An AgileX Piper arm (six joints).
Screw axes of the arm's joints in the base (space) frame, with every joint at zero. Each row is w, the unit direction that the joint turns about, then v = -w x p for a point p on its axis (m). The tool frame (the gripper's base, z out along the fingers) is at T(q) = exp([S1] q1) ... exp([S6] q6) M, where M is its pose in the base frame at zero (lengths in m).
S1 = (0, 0, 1, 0.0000, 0.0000, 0.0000)
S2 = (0, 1, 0, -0.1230, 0.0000, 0.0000)
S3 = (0, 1, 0, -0.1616, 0.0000, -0.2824)
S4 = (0.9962, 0, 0.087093, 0.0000, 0.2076, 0.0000)
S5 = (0, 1, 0, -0.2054, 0.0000, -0.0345)
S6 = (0.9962, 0, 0.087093, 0.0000, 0.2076, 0.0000)
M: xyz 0.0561 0.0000 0.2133 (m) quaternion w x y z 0.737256 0 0.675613 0
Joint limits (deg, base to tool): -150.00..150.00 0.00..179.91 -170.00..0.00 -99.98..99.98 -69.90..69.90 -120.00..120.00
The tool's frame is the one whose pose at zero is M.
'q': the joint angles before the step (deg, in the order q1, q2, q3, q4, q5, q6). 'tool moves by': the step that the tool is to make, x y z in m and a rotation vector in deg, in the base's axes. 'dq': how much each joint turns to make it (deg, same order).
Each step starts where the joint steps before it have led.
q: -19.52, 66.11, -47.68, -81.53, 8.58, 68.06
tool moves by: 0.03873, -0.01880, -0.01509, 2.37, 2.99, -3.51
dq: -0.02, 10.03, -5.65, -4.13, 2.93, 6.35
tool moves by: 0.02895, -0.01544, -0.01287, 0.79, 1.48, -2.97
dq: -0.15, 7.52, -4.73, -4.25, 2.54, 5.55
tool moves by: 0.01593, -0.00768, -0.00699, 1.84, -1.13, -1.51
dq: -0.18, 3.94, -2.61, -4.43, 0.54, 7.10
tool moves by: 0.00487, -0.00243, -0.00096, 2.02, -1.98, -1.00
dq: -0.12, 1.11, -0.86, -2.79, -0.01, 5.69
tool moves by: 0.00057, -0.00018, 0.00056, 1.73, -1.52, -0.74
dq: -0.01, 0.07, -0.13, -0.78, -0.03, 3.14
